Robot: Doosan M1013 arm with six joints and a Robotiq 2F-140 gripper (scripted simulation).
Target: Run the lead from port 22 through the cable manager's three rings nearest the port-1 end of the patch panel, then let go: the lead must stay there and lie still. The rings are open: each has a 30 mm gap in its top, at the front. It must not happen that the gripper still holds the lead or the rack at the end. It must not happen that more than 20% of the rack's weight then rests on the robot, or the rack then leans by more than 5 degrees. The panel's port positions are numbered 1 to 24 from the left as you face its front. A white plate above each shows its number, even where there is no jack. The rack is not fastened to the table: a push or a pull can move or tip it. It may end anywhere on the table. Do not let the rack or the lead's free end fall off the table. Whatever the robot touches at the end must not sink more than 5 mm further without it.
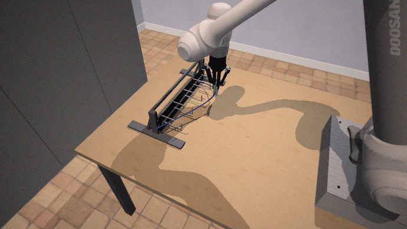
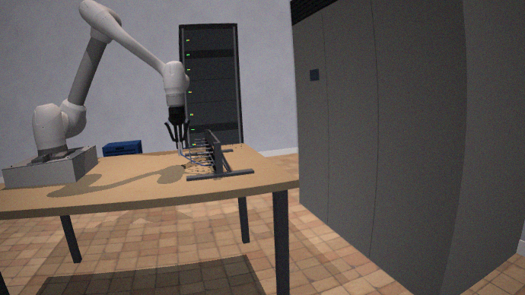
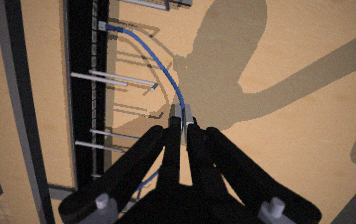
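Now: hand 170 mm short of the rack, 60 mm to the right of it and 30 mm above it.
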